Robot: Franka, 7 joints.
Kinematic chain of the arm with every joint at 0, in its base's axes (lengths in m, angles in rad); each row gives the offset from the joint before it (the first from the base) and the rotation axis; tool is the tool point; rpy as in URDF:
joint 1: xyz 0 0 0.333 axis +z
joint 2: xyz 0 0 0 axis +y
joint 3: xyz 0 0 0.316 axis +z
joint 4: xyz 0.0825 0 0 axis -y
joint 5: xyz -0.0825 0 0.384 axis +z
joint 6: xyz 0 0 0 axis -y
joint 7: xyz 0.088 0 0 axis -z
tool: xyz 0 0 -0.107 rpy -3.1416 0 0
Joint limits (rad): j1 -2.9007..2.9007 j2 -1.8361..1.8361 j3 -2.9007..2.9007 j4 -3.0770..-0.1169 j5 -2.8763..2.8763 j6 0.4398..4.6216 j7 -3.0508..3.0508
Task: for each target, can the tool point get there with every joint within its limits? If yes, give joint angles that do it. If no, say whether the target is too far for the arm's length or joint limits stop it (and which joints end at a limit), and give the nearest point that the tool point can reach.
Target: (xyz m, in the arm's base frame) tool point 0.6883 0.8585 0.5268
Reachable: no: too far | nearest point 0.5285 0.6592 0.4818 | short by 0.259 m
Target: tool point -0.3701 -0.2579 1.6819
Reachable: no: too far | nearest point -0.2232 -0.1556 1.1466 | short by 0.564 m
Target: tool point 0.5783 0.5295 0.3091
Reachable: yes | joints 0.8915 1.4771 -1.5662 -0.4747 2.3444 1.1421 -0.2696
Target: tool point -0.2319 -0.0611 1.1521
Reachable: yes | joints 1.7103 -0.1160 1.2473 -0.5972 -0.1940 2.9361 0.0262
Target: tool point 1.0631 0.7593 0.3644
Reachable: no: too far | nearest point 0.6979 0.4985 0.3536 | short by 0.449 m
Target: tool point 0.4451 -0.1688 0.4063
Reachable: yes | joints 0.0684 -0.2423 -0.3981 -2.4557 -1.8933 2.3489 -1.5229
